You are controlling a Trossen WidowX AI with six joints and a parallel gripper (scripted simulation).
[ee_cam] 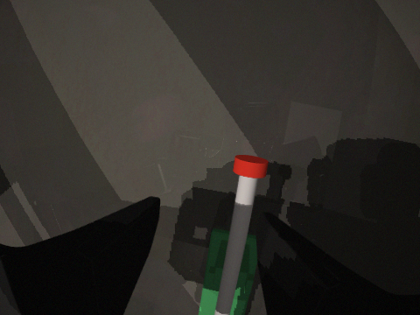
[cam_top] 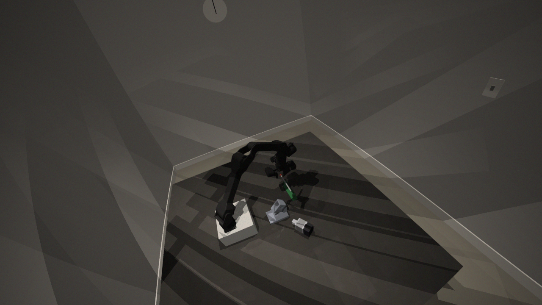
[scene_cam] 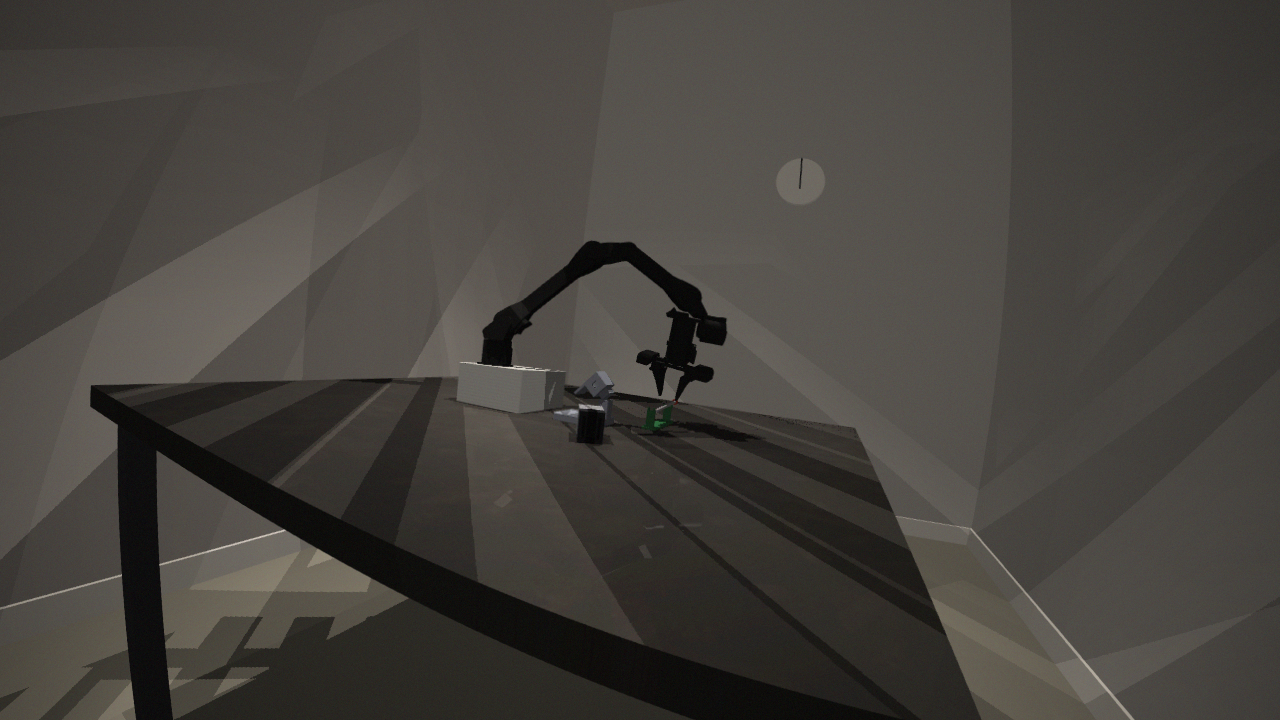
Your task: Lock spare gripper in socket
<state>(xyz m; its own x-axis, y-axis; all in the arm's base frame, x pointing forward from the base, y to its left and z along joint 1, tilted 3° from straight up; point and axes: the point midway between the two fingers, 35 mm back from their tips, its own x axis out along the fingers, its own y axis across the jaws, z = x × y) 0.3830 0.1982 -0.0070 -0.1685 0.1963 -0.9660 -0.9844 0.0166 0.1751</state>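
My gripper tip is 100 mm to the left of the green cradle, 30 mm above it and 10 mm short of it. Also, from my gripper tip: spare gripper (350 mm to the right, 50 mm behind, 30 mm below); then grey mount (210 mm to the right, 100 mm behind).
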